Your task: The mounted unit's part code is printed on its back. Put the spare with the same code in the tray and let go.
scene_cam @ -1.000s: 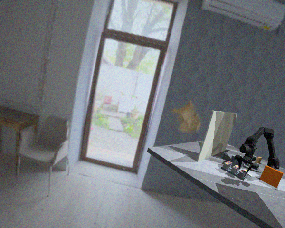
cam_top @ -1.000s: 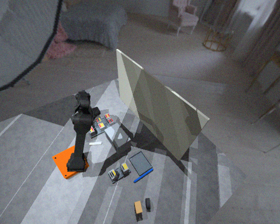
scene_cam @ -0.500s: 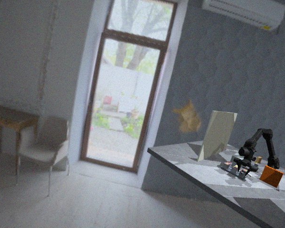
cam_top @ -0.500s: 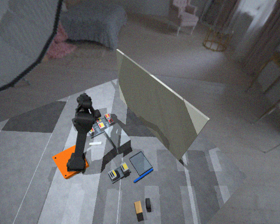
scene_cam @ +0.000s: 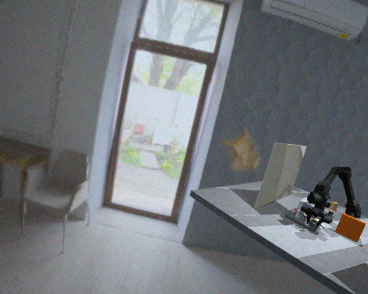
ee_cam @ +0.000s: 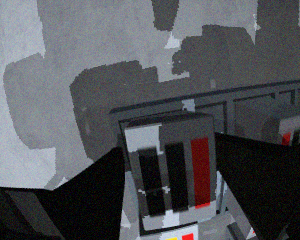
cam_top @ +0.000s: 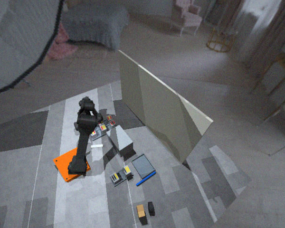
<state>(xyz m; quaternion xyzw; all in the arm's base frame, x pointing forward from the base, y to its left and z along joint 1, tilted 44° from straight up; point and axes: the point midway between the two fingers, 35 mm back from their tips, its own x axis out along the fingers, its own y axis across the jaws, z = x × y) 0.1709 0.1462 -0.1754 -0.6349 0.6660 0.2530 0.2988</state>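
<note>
Right now my gripper tip is 11 cm short of the pale grey mounted unit, 21 cm to the left of it and 3 cm below it. Also, from my gripper tip: grey spare: 3 cm above; tan block: 62 cm to the right, 2 cm above; tall beige panel: 36 cm ahead, 21 cm to the right, 21 cm above.
</note>
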